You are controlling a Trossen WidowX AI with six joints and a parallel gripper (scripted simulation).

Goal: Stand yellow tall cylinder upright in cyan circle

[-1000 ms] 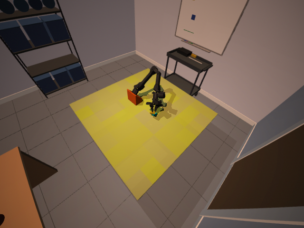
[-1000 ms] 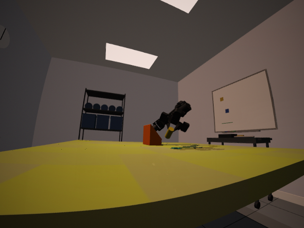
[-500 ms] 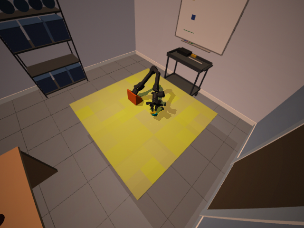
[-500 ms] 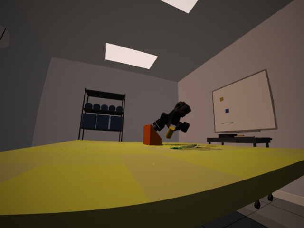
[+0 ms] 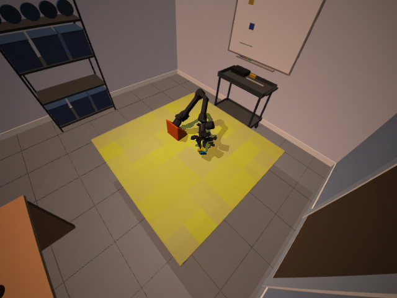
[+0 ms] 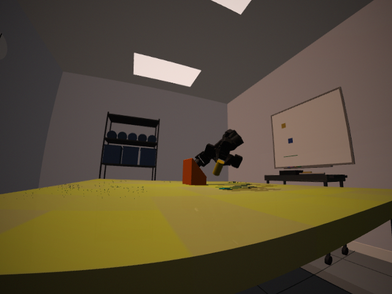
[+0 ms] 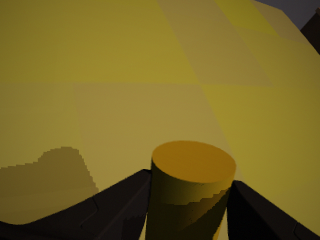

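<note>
Now: gripper tip 30 mm past the cyan circle, 50 mm to the right of it and 120 mm above it. Also, from my gripper tip: yellow tall cylinder (10 mm behind, 20 mm below).
</note>
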